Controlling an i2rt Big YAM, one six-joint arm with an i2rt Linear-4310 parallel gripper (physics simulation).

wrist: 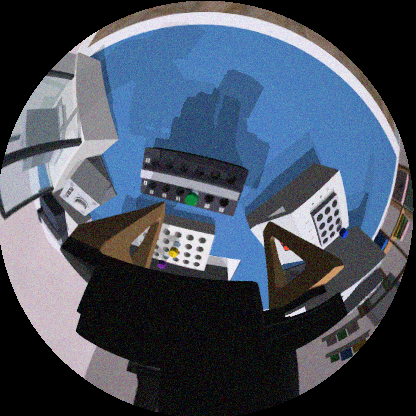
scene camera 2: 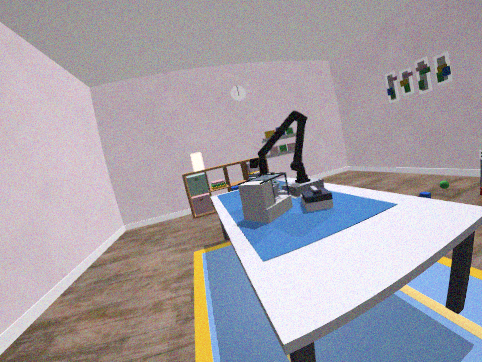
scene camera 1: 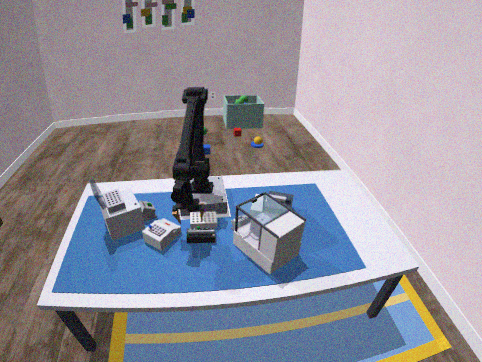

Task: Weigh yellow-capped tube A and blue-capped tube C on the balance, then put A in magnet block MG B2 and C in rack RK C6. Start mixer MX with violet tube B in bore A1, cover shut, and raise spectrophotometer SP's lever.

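Places are measured from the arm's base along level axes (x right, y ahead, z up), in millimetres.
Pixels of known places: gripper, between the fingertips: (wrist: 218, 217) (scene camera 1: 191, 222); arm's base, origin of its link: (scene camera 2: 302, 181) (scene camera 1: 201, 188).
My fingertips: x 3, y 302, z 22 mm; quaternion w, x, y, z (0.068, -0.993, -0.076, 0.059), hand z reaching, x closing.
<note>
For each thing: its top centre in the pictures, then the offset to it from my fingertips. "spot": a spot on its surface instead.
- white rack, centre of its top: (wrist: 170, 246) (scene camera 1: 203, 217) dy -111, dx -37, dz -59 mm
- magnet block, centre of its top: (wrist: 186, 182) (scene camera 1: 200, 230) dy +5, dx -41, dz -41 mm
- Yellow-capped tube A, centre of its top: (wrist: 172, 253) dy -100, dx -29, dz -34 mm
- violet tube B, centre of its top: (wrist: 160, 265) dy -140, dx -41, dz -34 mm
- Blue-capped tube C, centre of its top: (wrist: 345, 234) (scene camera 1: 150, 225) dy +46, dx +182, dz -1 mm
- white block with a red display, centre of its top: (wrist: 316, 235) (scene camera 1: 160, 225) dy +19, dx +140, dz -19 mm
- glass-sided balance, centre of its top: (scene camera 1: 263, 205) (scene camera 2: 266, 174) dy +20, dx -307, dz +134 mm
- mixer, a spot on its surface: (scene camera 1: 125, 222) spot: dy +30, dx +314, dz -11 mm
- green-capped tube, centre of its top: (wrist: 190, 199) dy -8, dx -30, dz -32 mm
- spectrophotometer, centre of its top: (wrist: 48, 232) (scene camera 1: 273, 195) (scene camera 2: 313, 187) dy -224, dx -373, dz +13 mm
- grey device with a dial, a spot on its surface: (wrist: 95, 175) spot: dy -41, dx -205, dz -58 mm
- small grey device, a spot on its surface: (scene camera 1: 148, 210) spot: dy -97, dx +237, dz -31 mm
My gripper (scene camera 1: 189, 215) (wrist: 218, 217) is open and empty, above the white rack (scene camera 1: 202, 226) (wrist: 195, 248) and the magnet block (scene camera 1: 201, 239) (wrist: 192, 182). Yellow-capped tube A (wrist: 173, 252) and violet tube B (wrist: 161, 265) stand in the rack near the left finger. Blue-capped tube C (scene camera 1: 150, 227) (wrist: 344, 232) is at a corner bore of the white block with a red display (scene camera 1: 162, 241). The glass-sided balance (scene camera 1: 287, 245) (scene camera 2: 257, 202) (wrist: 95, 100) stands on the right in scene camera 1. A large box, likely the mixer (scene camera 1: 125, 222), has its cover (scene camera 1: 97, 193) raised.
A green-capped tube (wrist: 191, 199) stands in the magnet block. A dark-topped device, likely the spectrophotometer (scene camera 1: 283, 197) (scene camera 2: 317, 201) (wrist: 52, 211), is behind the balance; its lever is unclear. A grey device with a dial (wrist: 95, 175) stands beside the balance. A small grey device (scene camera 1: 148, 210) stands beside the large box.
</note>
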